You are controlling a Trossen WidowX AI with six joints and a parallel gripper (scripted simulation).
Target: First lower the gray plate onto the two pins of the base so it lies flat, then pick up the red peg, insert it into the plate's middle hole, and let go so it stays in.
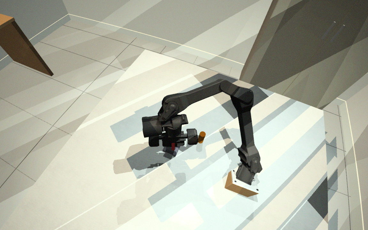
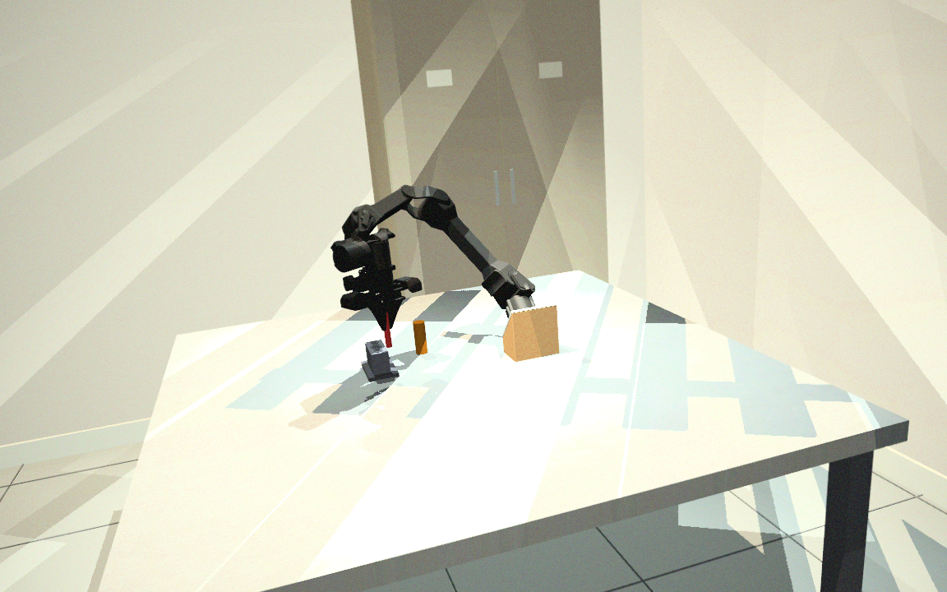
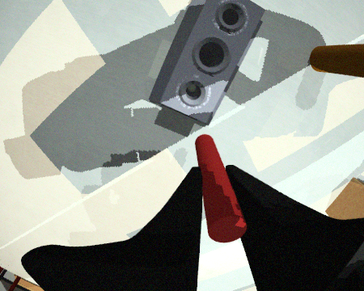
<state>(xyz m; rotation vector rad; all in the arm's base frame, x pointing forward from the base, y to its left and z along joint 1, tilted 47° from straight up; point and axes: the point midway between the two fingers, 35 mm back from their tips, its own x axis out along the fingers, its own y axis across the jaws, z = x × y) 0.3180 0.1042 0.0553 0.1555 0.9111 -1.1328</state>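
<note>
My gripper tip is 70 mm above the gray plate, 60 mm to the left of it and 30 mm short of it. The rest, counted from my gripper tip: base 110 mm below, 50 mm to the right, 30 mm ahead; then red peg right at my gripper tip; then orange cylinder 130 mm to the right, 80 mm behind, 70 mm below.
</note>
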